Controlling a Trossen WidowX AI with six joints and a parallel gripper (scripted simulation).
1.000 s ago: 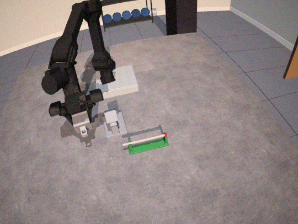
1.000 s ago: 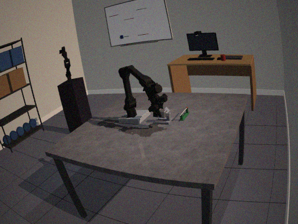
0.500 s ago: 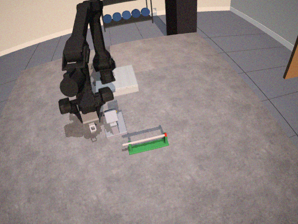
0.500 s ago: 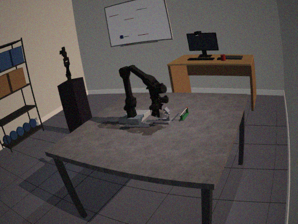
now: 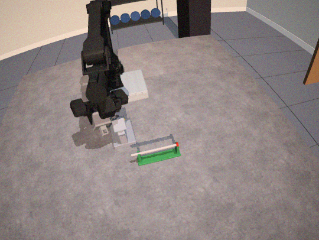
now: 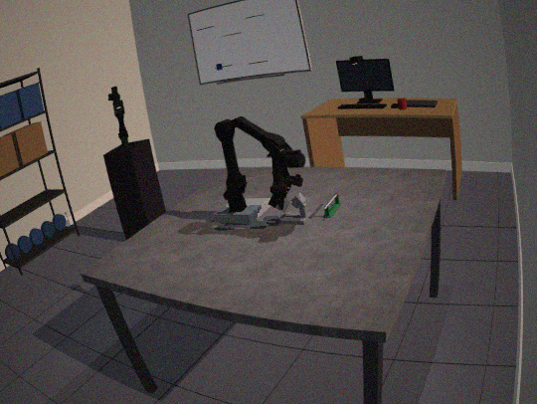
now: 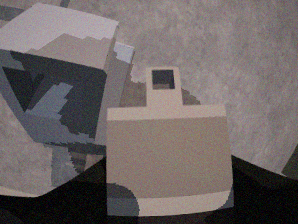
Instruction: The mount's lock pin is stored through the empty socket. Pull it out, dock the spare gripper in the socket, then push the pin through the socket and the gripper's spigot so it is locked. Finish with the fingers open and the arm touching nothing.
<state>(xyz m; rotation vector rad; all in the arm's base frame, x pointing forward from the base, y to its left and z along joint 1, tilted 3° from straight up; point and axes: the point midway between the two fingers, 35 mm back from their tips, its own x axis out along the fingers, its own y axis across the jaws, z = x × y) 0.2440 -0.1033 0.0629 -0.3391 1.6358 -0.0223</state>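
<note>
Right now the mount socket is 60 mm to the left of my gripper tip, 40 mm ahead of it and 30 mm below it. Also, from my gripper tip: spare gripper 10 mm ahead, 10 mm above; then green cradle 170 mm ahead, 140 mm to the left, 60 mm below.
</note>
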